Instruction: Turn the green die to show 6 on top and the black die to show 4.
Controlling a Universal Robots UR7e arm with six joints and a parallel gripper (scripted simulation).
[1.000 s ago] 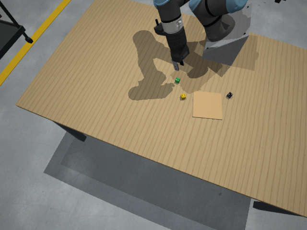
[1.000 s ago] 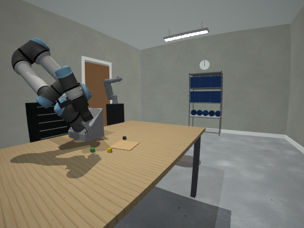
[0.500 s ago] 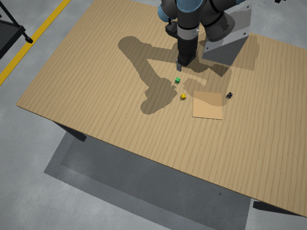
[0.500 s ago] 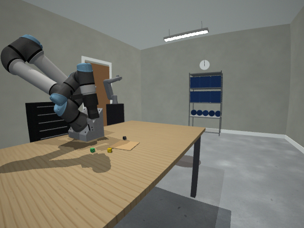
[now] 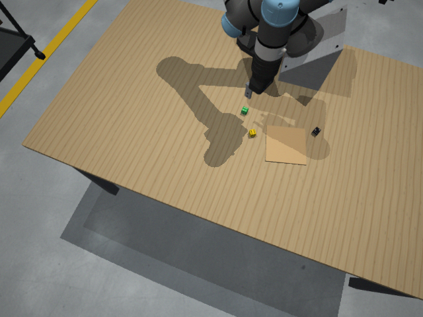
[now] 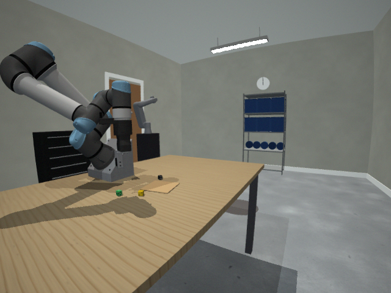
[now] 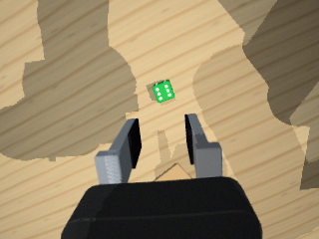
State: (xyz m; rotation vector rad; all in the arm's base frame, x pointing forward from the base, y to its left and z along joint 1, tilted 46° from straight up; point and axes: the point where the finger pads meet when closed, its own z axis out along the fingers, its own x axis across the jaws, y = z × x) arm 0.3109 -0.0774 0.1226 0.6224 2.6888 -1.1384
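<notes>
Right now my hand is 13 cm above the green die and 1 cm to the left of it. From my hand the other things lie so: yellow die (13 cm below, 8 cm ahead, 4 cm to the left); black die (26 cm to the left, 13 cm below, 1 cm ahead); tan mat (16 cm to the left, 14 cm below, 9 cm ahead).
</notes>
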